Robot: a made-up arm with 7 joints. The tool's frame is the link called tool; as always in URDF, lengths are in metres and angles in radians.
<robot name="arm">
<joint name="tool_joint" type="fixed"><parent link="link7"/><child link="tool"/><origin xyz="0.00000 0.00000 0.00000" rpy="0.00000 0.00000 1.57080"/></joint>
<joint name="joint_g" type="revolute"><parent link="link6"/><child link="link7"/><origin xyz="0.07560 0.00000 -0.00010" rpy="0.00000 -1.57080 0.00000"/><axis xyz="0 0 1"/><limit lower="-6.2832" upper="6.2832"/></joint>
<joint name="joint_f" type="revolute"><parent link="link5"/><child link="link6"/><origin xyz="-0.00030 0.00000 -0.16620" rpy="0.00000 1.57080 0.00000"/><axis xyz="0 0 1"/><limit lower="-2.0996" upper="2.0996"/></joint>
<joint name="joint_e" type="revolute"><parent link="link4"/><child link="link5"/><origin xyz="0.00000 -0.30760 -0.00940" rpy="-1.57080 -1.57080 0.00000"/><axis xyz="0 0 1"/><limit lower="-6.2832" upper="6.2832"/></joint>
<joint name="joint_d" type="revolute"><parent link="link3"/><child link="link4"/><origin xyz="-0.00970 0.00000 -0.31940" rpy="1.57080 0.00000 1.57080"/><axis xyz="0 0 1"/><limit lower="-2.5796" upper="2.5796"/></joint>
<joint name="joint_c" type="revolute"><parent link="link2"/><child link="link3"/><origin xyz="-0.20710 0.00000 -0.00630" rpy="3.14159 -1.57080 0.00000"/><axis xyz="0 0 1"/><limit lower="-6.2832" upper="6.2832"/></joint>
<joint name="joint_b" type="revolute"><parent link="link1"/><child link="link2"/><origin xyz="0.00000 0.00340 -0.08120" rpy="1.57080 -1.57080 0.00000"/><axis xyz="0 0 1"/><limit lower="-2.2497" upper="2.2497"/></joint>
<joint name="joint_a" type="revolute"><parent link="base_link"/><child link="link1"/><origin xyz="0.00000 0.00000 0.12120" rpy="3.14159 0.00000 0.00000"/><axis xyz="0 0 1"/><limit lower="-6.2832" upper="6.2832"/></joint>
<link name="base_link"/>
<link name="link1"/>
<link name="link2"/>
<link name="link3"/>
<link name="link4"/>
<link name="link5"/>
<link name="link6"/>
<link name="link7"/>
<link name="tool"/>
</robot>
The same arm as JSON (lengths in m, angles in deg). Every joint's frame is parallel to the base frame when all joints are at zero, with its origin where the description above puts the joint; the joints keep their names.
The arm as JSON. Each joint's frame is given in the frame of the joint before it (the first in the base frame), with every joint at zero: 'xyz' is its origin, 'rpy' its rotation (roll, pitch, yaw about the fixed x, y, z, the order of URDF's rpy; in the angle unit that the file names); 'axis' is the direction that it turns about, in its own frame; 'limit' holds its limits. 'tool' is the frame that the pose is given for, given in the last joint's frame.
{
  "units": {
    "length": "m",
    "angle": "deg"
  },
  "joints": [
    {
      "name": "joint_a",
      "type": "revolute",
      "origin": {
        "xyz": [
          0.0,
          0.0,
          0.1212
        ],
        "rpy": [
          0.0,
          0.0,
          0.0
        ]
      },
      "axis": "-z",
      "limit": {
        "lower": -360.0,
        "upper": 360.0
      }
    },
    {
      "name": "joint_b",
      "type": "revolute",
      "origin": {
        "xyz": [
          0.0,
          -0.0034,
          0.0812
        ],
        "rpy": [
          0.0,
          0.0,
          0.0
        ]
      },
      "axis": "+y",
      "limit": {
        "lower": -128.9,
        "upper": 128.9
      }
    },
    {
      "name": "joint_c",
      "type": "revolute",
      "origin": {
        "xyz": [
          0.0,
          -0.0063,
          0.2071
        ],
        "rpy": [
          0.0,
          0.0,
          0.0
        ]
      },
      "axis": "-z",
      "limit": {
        "lower": -360.0,
        "upper": 360.0
      }
    },
    {
      "name": "joint_d",
      "type": "revolute",
      "origin": {
        "xyz": [
          0.0,
          -0.0097,
          0.3194
        ],
        "rpy": [
          0.0,
          0.0,
          0.0
        ]
      },
      "axis": "+y",
      "limit": {
        "lower": -147.8,
        "upper": 147.8
      }
    },
    {
      "name": "joint_e",
      "type": "revolute",
      "origin": {
        "xyz": [
          0.0,
          -0.0094,
          0.3076
        ],
        "rpy": [
          0.0,
          0.0,
          0.0
        ]
      },
      "axis": "-z",
      "limit": {
        "lower": -360.0,
        "upper": 360.0
      }
    },
    {
      "name": "joint_f",
      "type": "revolute",
      "origin": {
        "xyz": [
          0.0,
          -0.0003,
          0.1662
        ],
        "rpy": [
          0.0,
          0.0,
          0.0
        ]
      },
      "axis": "+y",
      "limit": {
        "lower": -120.3,
        "upper": 120.3
      }
    },
    {
      "name": "joint_g",
      "type": "revolute",
      "origin": {
        "xyz": [
          0.0,
          -0.0001,
          0.0756
        ],
        "rpy": [
          0.0,
          0.0,
          0.0
        ]
      },
      "axis": "-z",
      "limit": {
        "lower": -360.0,
        "upper": 360.0
      }
    }
  ],
  "tool": {
    "origin": {
      "xyz": [
        0.0,
        0.0,
        0.0
      ],
      "rpy": [
        -180.0,
        0.0,
        0.0
      ]
    }
  }
}

